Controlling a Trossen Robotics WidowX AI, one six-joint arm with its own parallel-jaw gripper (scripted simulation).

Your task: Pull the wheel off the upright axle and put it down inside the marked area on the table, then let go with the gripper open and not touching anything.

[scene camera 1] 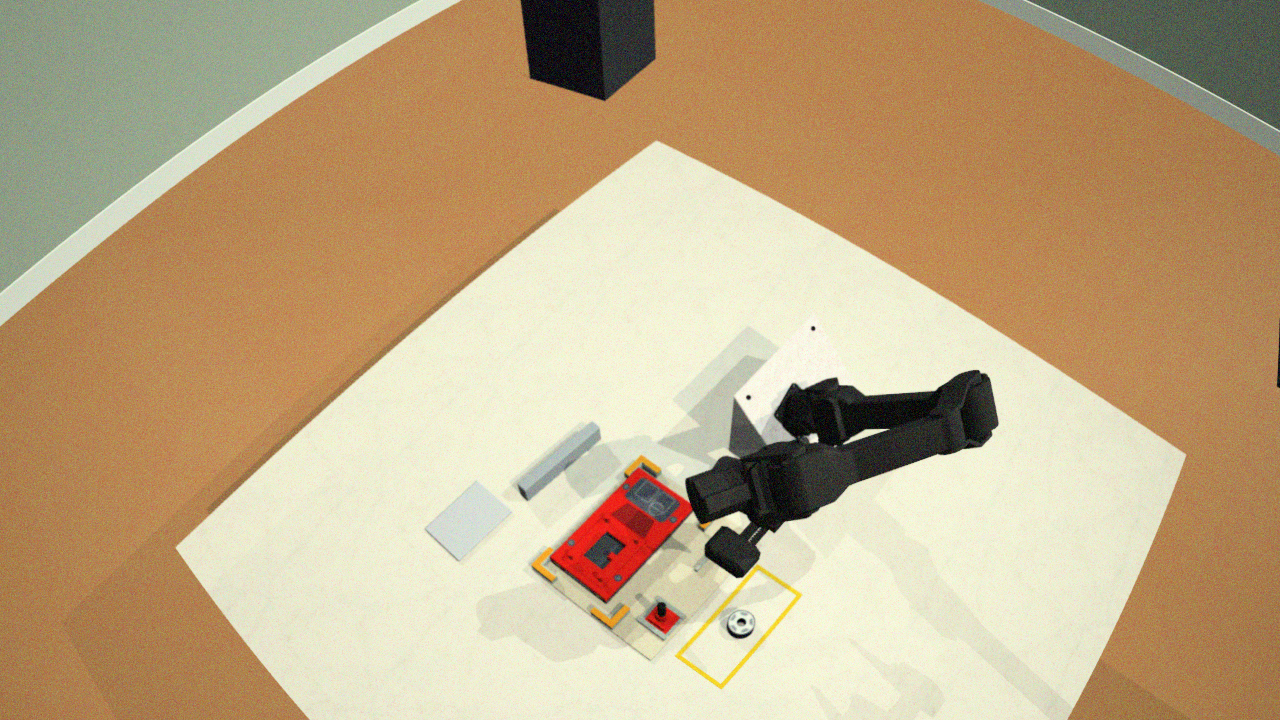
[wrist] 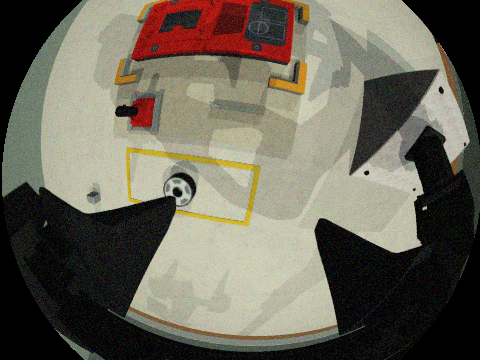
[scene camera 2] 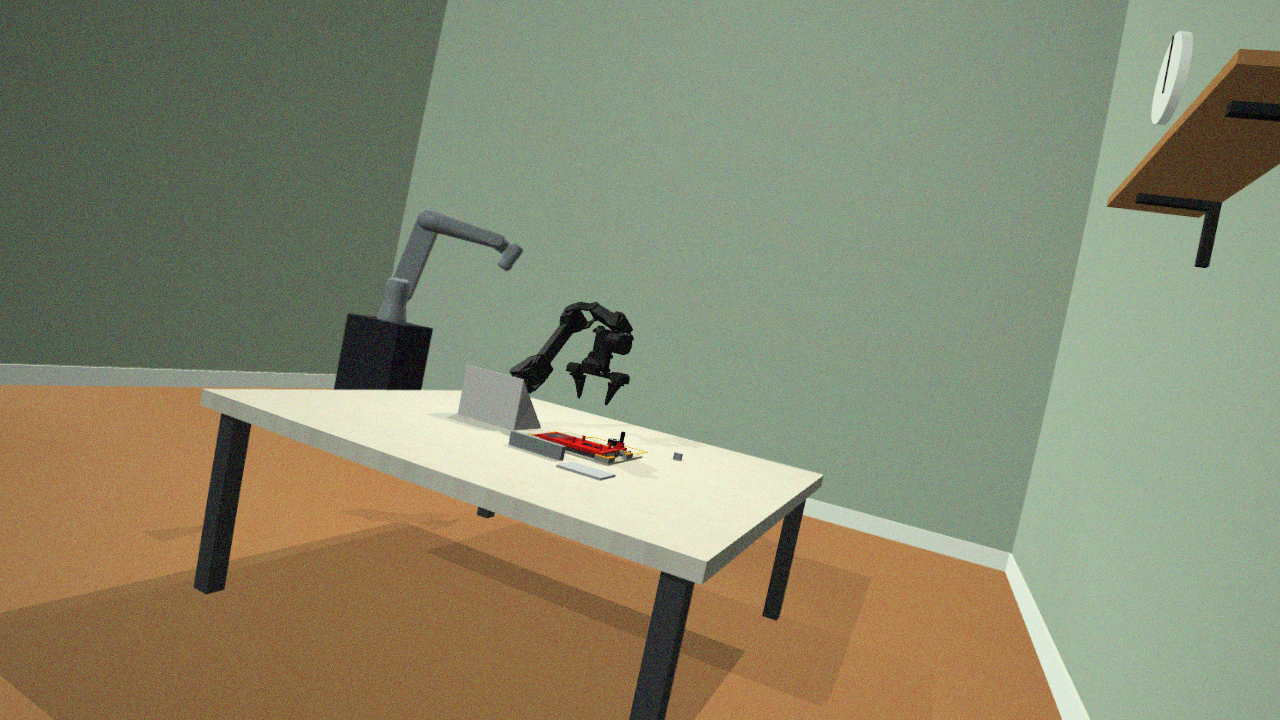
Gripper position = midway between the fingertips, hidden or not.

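There's a red board (scene camera 2: pixel 580 446), and there's a flat grey plate (scene camera 1: pixel 469 519), though in the wrist view that plate is out of frame. You can see a grey bar (scene camera 1: pixel 578 445) as well, and scene camera 2 has the bar (scene camera 2: pixel 517 439) too, but in the wrist view the bar is out of frame. The gripper (scene camera 1: pixel 761 540) is open and holds nothing; you also get the gripper (scene camera 2: pixel 592 401) from scene camera 2 and the gripper (wrist: pixel 249 216) from the wrist.
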